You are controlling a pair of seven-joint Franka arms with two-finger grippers.
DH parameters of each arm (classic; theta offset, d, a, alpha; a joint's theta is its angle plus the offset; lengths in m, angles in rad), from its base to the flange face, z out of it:
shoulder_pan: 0 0.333 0 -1.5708
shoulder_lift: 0 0 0 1.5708
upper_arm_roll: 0 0.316 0.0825 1.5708
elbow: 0 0 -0.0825 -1.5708
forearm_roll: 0 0.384 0 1.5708
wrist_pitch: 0 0 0.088 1.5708
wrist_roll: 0 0.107 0 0
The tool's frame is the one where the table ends.
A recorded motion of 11 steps. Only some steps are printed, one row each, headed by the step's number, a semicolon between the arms.
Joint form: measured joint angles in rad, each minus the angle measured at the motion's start. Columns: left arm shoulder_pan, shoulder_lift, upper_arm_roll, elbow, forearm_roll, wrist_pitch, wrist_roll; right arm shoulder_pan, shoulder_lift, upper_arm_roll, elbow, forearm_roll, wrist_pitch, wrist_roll.
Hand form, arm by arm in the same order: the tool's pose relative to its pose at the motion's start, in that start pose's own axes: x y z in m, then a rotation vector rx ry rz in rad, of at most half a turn. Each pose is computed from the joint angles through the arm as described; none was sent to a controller.
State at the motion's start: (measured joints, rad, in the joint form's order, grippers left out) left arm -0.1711 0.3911 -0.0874 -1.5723 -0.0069 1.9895 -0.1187; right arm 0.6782 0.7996 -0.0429 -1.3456 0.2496 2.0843 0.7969
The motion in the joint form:
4: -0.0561 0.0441 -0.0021 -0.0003 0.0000 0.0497 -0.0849; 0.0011 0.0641 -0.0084 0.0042 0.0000 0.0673 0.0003
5: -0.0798 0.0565 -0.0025 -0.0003 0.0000 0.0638 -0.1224; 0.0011 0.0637 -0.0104 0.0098 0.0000 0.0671 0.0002
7: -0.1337 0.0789 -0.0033 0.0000 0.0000 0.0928 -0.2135; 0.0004 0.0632 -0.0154 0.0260 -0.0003 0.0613 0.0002
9: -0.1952 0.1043 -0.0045 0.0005 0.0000 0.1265 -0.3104; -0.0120 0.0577 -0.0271 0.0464 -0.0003 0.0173 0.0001
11: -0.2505 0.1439 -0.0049 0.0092 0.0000 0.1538 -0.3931; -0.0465 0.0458 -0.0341 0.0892 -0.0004 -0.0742 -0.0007
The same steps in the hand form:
4: 0.0020 0.0385 0.0271 -0.0064 0.0021 -0.0289; 0.0127 0.0054 0.0378 -0.0031 0.0189 0.0155
5: 0.0009 0.0546 0.0349 -0.0084 0.0023 -0.0430; 0.0140 0.0046 0.0348 0.0008 0.0236 0.0155
7: -0.0037 0.0913 0.0489 -0.0137 0.0054 -0.0807; 0.0173 0.0028 0.0271 0.0081 0.0329 0.0158
9: -0.0119 0.1331 0.0646 -0.0208 0.0090 -0.1165; 0.0272 0.0096 0.0147 -0.0046 0.0258 0.0306
11: -0.0202 0.1701 0.0869 -0.0238 0.0006 -0.1457; 0.0442 0.0230 -0.0108 -0.0231 0.0002 0.0576

